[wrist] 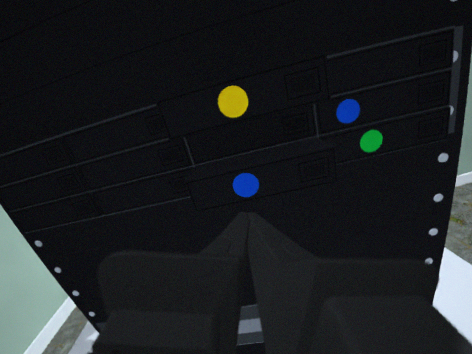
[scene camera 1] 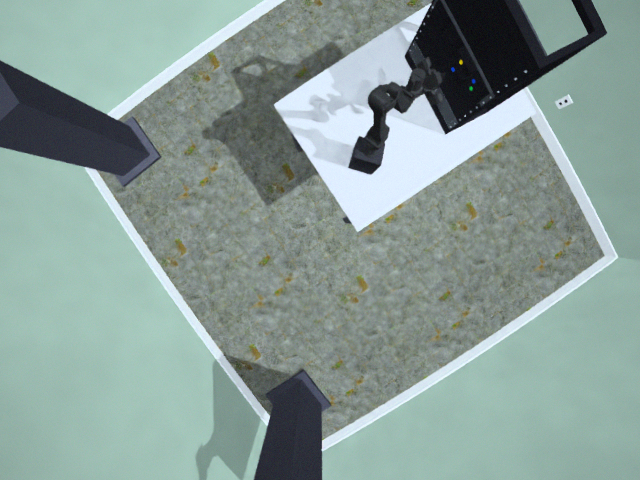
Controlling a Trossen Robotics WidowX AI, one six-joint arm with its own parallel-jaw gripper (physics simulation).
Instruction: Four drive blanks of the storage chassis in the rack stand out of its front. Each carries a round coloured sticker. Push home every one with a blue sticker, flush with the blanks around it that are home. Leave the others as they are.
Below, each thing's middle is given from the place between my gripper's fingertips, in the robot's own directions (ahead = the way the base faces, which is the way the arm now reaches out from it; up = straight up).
I see my gripper 9 cm short of the yellow-stickered drive blank [wrist: 304,82], 2 cm to the left of it and 6 cm below it.
